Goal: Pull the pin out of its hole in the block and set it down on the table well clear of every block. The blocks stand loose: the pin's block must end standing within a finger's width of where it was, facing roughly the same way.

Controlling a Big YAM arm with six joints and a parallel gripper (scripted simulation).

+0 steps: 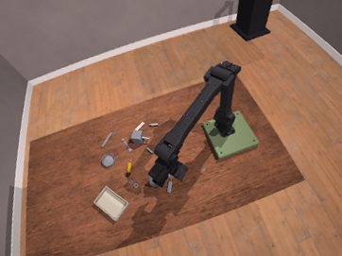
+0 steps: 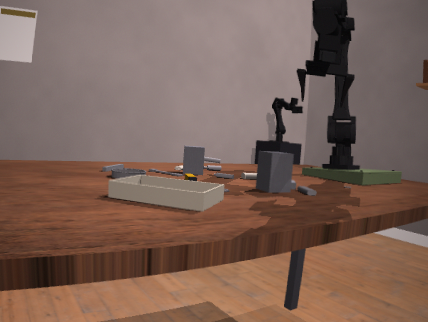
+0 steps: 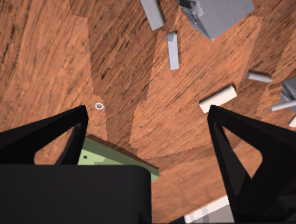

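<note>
Right now my hand is 8 cm short of the light grey pin, 33 cm to the left of it and 18 cm above it. Also, from my hand: white cylinder: 1 cm behind, 22 cm to the right, 22 cm below; then grey block: 10 cm ahead, 4 cm to the right, 17 cm below; then yellow-handled tool: 24 cm ahead, 20 cm to the right, 22 cm below.
</note>
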